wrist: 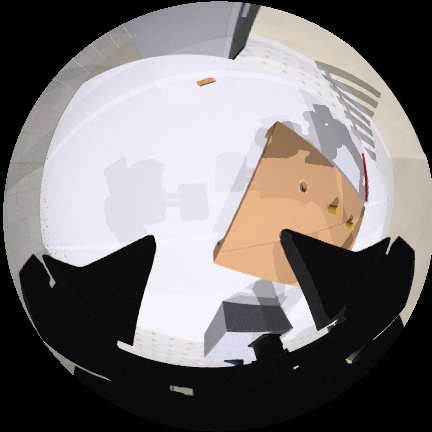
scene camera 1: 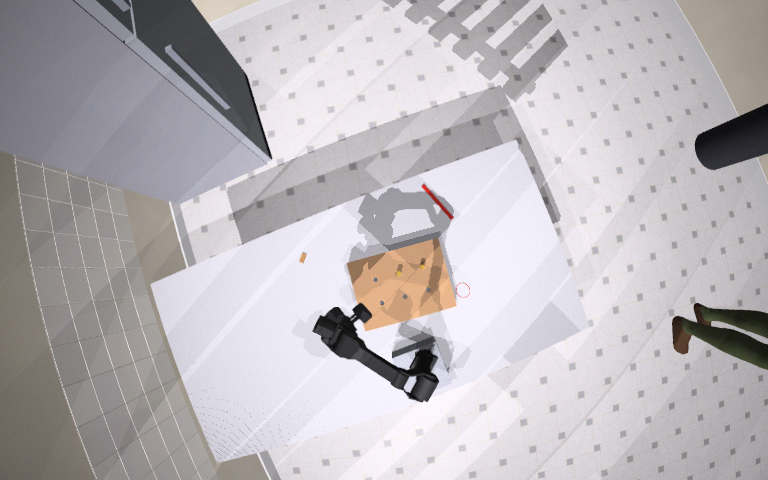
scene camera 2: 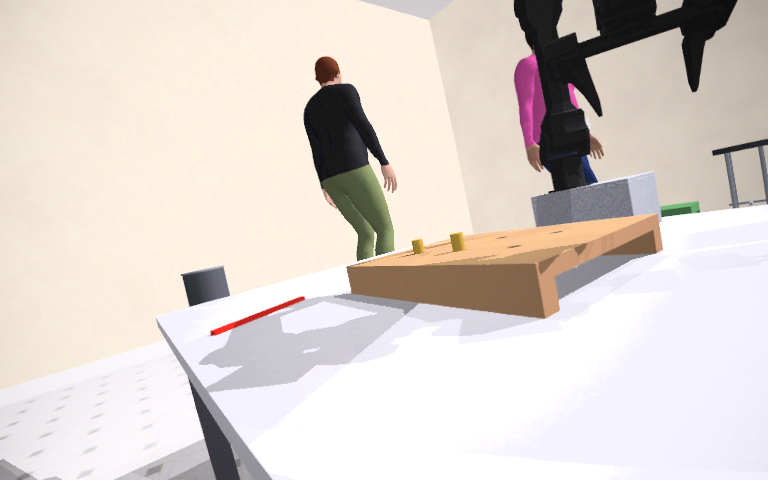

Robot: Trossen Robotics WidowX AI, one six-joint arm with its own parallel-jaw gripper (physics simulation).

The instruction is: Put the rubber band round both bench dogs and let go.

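Frame: origin at the arm's base, x ahead, y down, z left, level; centimetres.
Seen in the pictures: gripper, fingertip midpoint: [wrist: 218, 239] [scene camera 2: 646, 103]; arm's base, origin of the base link: [wrist: 263, 340] [scene camera 1: 424, 358] [scene camera 2: 570, 188].
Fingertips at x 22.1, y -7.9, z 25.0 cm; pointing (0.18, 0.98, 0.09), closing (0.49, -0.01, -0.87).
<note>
Pixels of each thing's top centre, then the offset from my fingertips to it. "spot": a spot on its surface instead.
- rubber band, surface spot: [scene camera 1: 469, 289] spot: dx -0.5, dy +18.2, dz -49.7 cm
- wooden board, middle of its top: [scene camera 2: 481, 243] [wrist: 322, 228] [scene camera 1: 401, 285] dx +7.5, dy +13.2, dz -22.3 cm
- red rod, middle of its top: [scene camera 2: 262, 311] [scene camera 1: 437, 202] [wrist: 366, 176] dx +38.0, dy +17.6, dz -44.2 cm
- small orange-brown block, middle of its top: [wrist: 205, 80] [scene camera 1: 302, 258] dx +26.3, dy +17.6, dz +16.2 cm
The rubber band [scene camera 1: 470, 290] is a thin red ring lying on the table, close beside the right edge of the wooden board [scene camera 1: 416, 309] [scene camera 2: 447, 287] [wrist: 260, 215] in scene camera 1. It does not show in scene camera 2 or the wrist view. One yellow bench dog [scene camera 1: 399, 273] [scene camera 2: 457, 241] [wrist: 334, 209] and another yellow bench dog [scene camera 1: 422, 266] [scene camera 2: 417, 246] [wrist: 350, 225] stand upright in the board. No band shows round them. My gripper [scene camera 1: 342, 320] [scene camera 2: 647, 103] [wrist: 218, 239] is open and empty, raised above the table beyond the board's left edge in scene camera 1.
A red rod [scene camera 1: 437, 201] [scene camera 2: 257, 315] [wrist: 365, 177] lies on the table behind the board. A small orange-brown block [scene camera 1: 303, 257] [wrist: 205, 81] lies to the left. The arm stands on a grey block [scene camera 2: 583, 208] [wrist: 255, 317]. A cabinet [scene camera 1: 84, 96] stands beyond the table.
</note>
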